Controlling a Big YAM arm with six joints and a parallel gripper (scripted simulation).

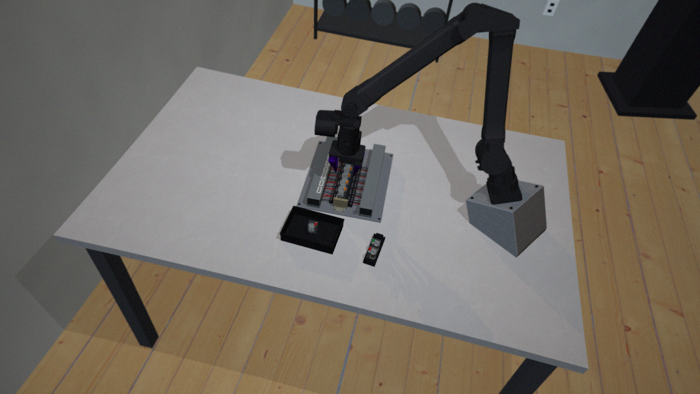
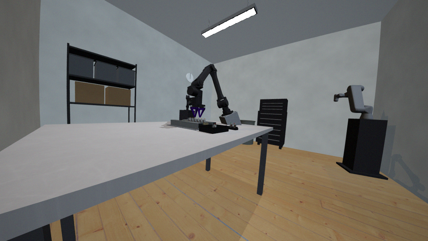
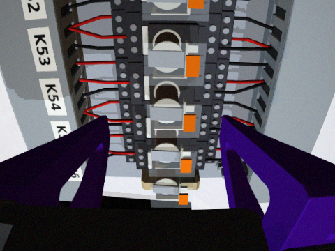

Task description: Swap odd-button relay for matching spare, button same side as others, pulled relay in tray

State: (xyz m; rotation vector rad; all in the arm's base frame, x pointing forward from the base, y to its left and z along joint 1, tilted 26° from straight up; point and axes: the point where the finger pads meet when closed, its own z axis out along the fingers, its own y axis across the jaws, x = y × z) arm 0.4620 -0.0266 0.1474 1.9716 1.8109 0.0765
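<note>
The grey panel lies 10 mm behind my hand, 50 mm to the right of it and 80 mm below it.
</note>
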